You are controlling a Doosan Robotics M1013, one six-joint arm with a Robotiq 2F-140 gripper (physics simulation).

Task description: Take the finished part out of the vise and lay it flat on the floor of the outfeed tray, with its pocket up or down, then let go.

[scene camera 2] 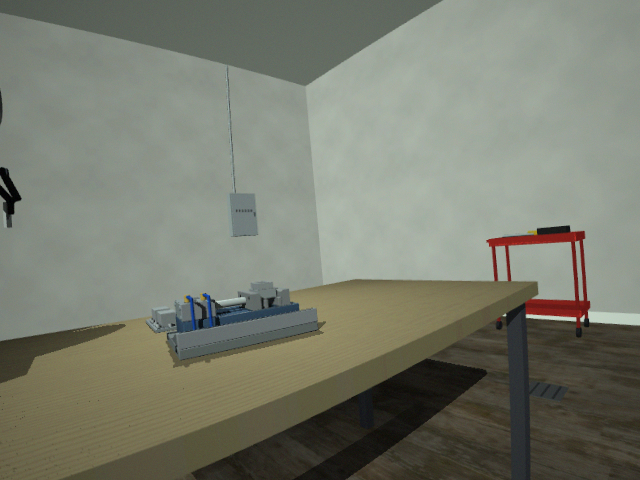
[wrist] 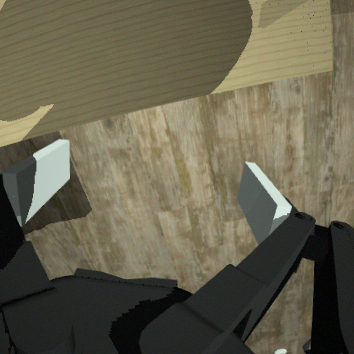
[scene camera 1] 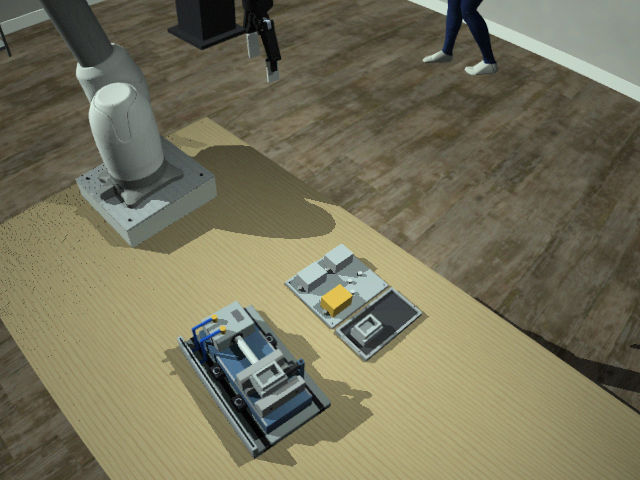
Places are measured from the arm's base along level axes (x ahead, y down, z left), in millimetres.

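Pixels of known places: gripper, fingertip midpoint: point(wrist: 155, 169) point(scene camera 1: 263, 68); arm's base at its link origin: point(scene camera 1: 140, 177).
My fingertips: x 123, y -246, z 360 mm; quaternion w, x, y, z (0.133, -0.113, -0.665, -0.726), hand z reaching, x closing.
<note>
For each thing: its top centre in the pictures, then the offset to it from my fingertips. "spot": a spot on its surface instead. Level surfaces: height alone.
- finished part at its top centre: point(scene camera 1: 268, 374) point(scene camera 2: 261, 282) dy +202, dx +579, dz -523 mm
- vise at its top centre: point(scene camera 1: 249, 354) point(scene camera 2: 236, 292) dy +218, dx +516, dz -516 mm
- similar grey part at its top centre: point(scene camera 1: 367, 325) dy +276, dx +619, dz -261 mm
- light grey plate at a spot on its surface: point(scene camera 1: 373, 283) spot: dy +309, dx +541, dz -140 mm
- orange block at its top centre: point(scene camera 1: 337, 296) dy +273, dx +519, dz -253 mm
- table at its surface level: dy +317 mm
The finished part point(scene camera 1: 268, 376) point(scene camera 2: 262, 285), a light grey block with a square pocket facing up, sits between the jaws of the vise point(scene camera 1: 289, 413) point(scene camera 2: 248, 333). The outfeed tray point(scene camera 1: 397, 308) has a dark floor and a low light rim. A similar grey part point(scene camera 1: 366, 329) stands in its near-left portion, pocket up. My gripper point(scene camera 1: 262, 58) point(wrist: 155, 169) is wide open and empty, high and far from the vise, out past the table's edge near the robot base. One finger point(scene camera 2: 7, 219) shows at the left edge of scene camera 2. The tray is not distinguishable there.
A light grey plate point(scene camera 1: 373, 283) adjoins the tray and bears two grey blocks point(scene camera 1: 311, 276) point(scene camera 1: 338, 257) and an orange block point(scene camera 1: 336, 299). Blue handles with yellow ends point(scene camera 1: 202, 333) point(scene camera 2: 208, 311) rise at the vise's rear. The robot base point(scene camera 1: 173, 201) stands on the table point(scene camera 1: 170, 289) point(scene camera 2: 361, 330) point(wrist: 125, 55).
</note>
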